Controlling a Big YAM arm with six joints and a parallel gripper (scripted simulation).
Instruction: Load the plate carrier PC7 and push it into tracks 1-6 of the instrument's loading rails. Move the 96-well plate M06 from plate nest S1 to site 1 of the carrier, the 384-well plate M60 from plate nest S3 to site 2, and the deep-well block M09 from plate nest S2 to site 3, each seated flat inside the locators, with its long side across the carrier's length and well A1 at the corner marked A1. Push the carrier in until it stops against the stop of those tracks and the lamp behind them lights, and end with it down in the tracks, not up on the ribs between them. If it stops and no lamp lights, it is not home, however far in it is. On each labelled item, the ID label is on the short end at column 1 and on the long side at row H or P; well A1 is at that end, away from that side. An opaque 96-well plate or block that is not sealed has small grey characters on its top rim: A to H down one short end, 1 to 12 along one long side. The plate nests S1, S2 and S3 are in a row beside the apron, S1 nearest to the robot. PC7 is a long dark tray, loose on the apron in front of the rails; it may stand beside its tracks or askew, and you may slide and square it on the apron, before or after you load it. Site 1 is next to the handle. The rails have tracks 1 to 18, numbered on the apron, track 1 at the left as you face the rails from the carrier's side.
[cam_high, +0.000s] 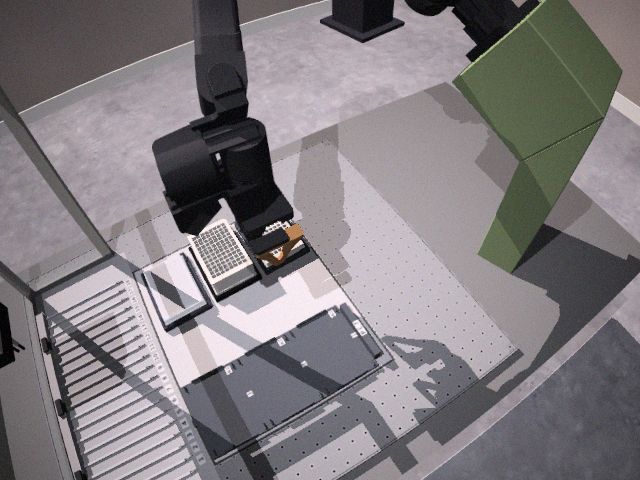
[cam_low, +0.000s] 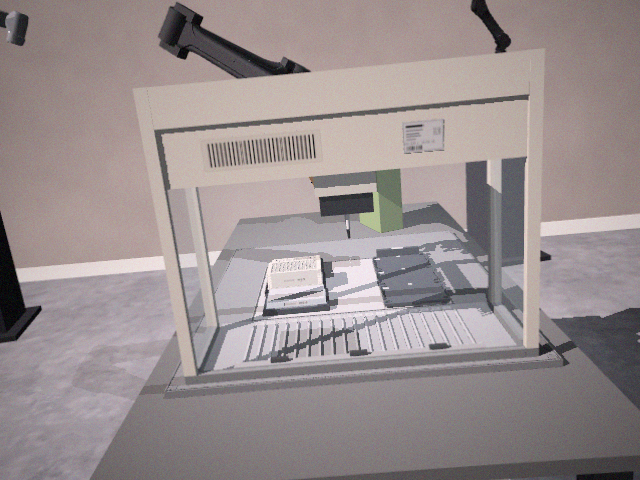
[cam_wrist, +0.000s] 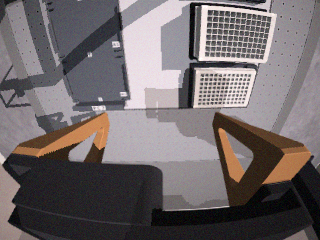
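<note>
The nest S2 is 40 mm ahead of my hand, 130 mm to the right of it and 190 mm below it. The rest, counted from my hand: dark nest S1 (70 mm behind, 120 mm to the right, 190 mm below); then dark carrier PC7 (100 mm ahead, 120 mm to the left, 180 mm below); then dark nest S3 (140 mm ahead, 140 mm to the right, 190 mm below).
</note>
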